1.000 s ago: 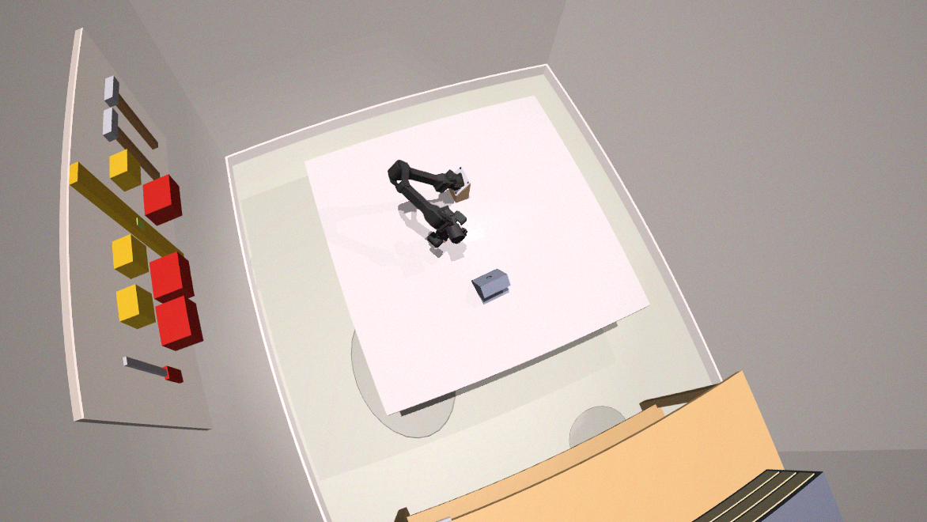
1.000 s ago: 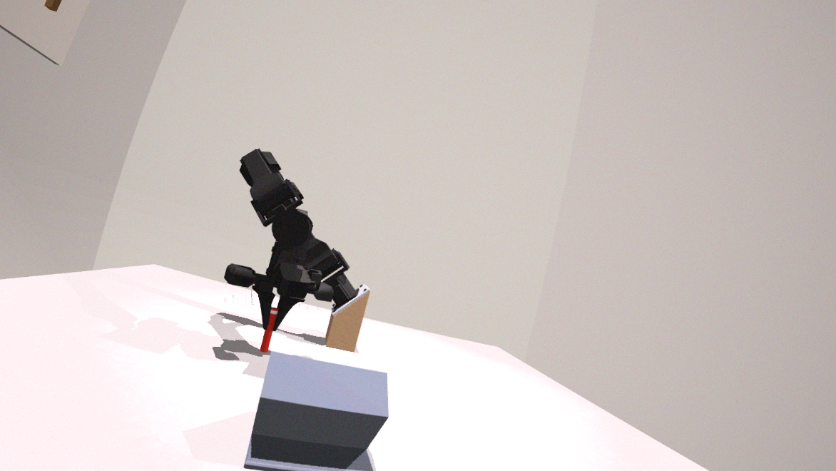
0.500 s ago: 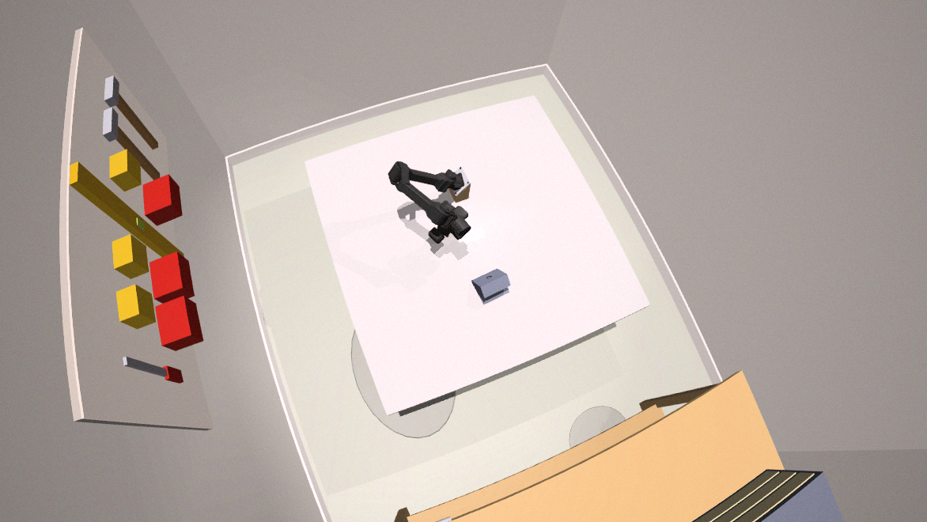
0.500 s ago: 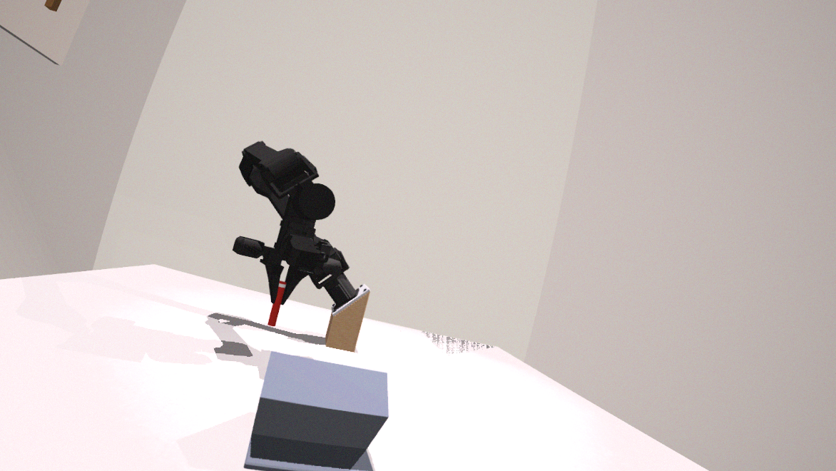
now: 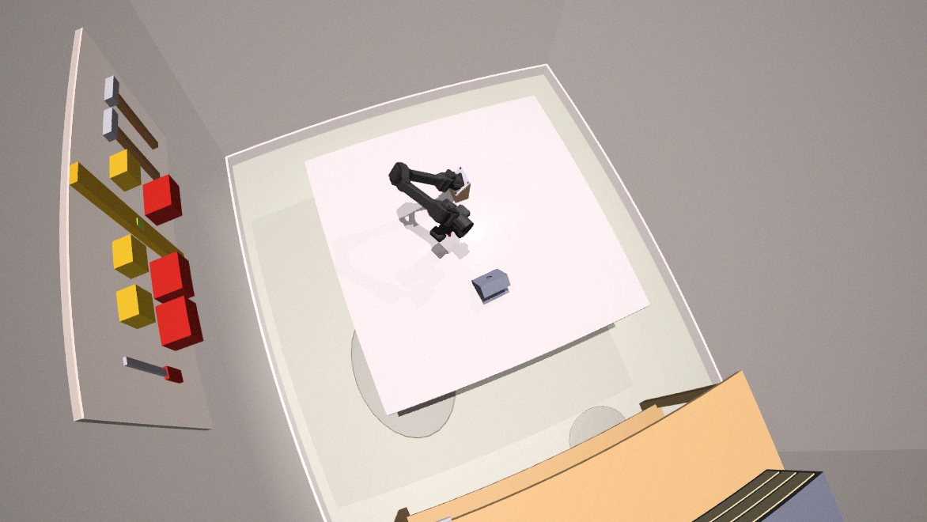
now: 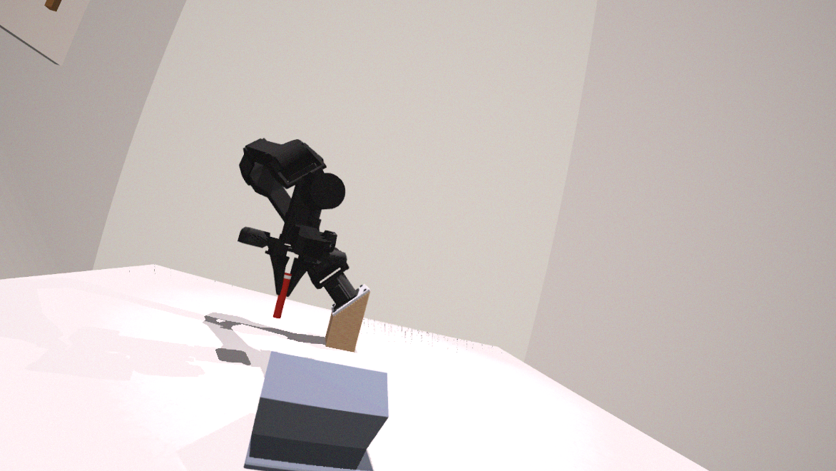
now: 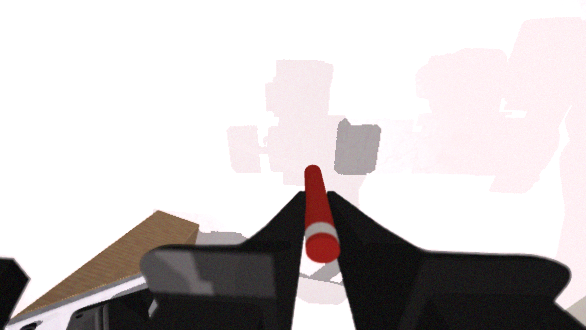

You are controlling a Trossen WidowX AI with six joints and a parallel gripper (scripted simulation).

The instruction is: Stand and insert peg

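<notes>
The sloped panel is 240 mm ahead of my gripper tip, 120 mm to the left of it and 80 mm below it. From my gripper tip the other things lie so: peg 20 mm above.
</notes>
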